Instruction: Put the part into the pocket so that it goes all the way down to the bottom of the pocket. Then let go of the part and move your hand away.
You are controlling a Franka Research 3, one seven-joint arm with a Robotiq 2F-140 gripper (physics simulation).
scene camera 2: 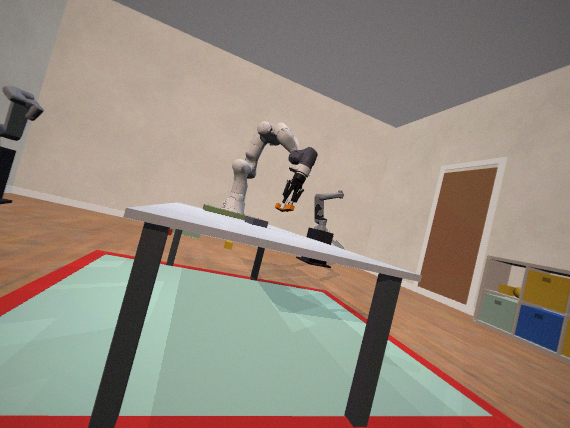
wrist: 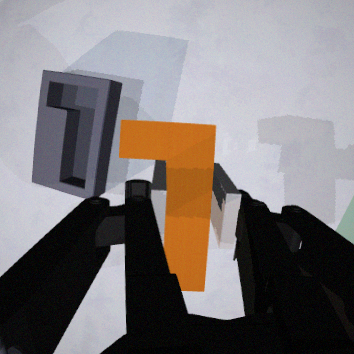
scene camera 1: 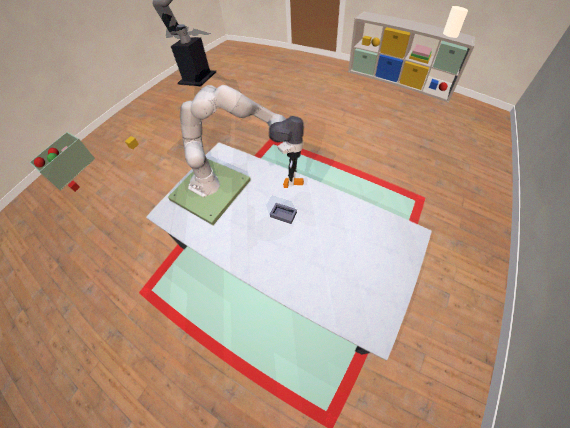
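Note:
An orange L-shaped part (scene camera 1: pixel 299 181) (scene camera 2: pixel 287 208) (wrist: pixel 189 200) is held above the table. My gripper (scene camera 1: pixel 292 183) (scene camera 2: pixel 286 205) (wrist: pixel 185 180) is shut on its long leg; in the wrist view the short leg points left at the far end. A dark grey block with an L-shaped pocket (scene camera 1: pixel 283 219) (scene camera 2: pixel 256 221) (wrist: pixel 47 142) lies on the table. In the wrist view it is left of the part, apart from it, its pocket turned nearly the same way as the part, with a slight tilt. The pocket's floor is partly shaded.
The white table (scene camera 1: pixel 340 260) (scene camera 2: pixel 200 222) carries the arm's green base plate (scene camera 1: pixel 215 215) (scene camera 2: pixel 220 210), left of the block in scene camera 1. A red-edged green mat (scene camera 1: pixel 250 310) (scene camera 2: pixel 240 340) lies under the table. The part's shadow falls on the table at the right in the wrist view.

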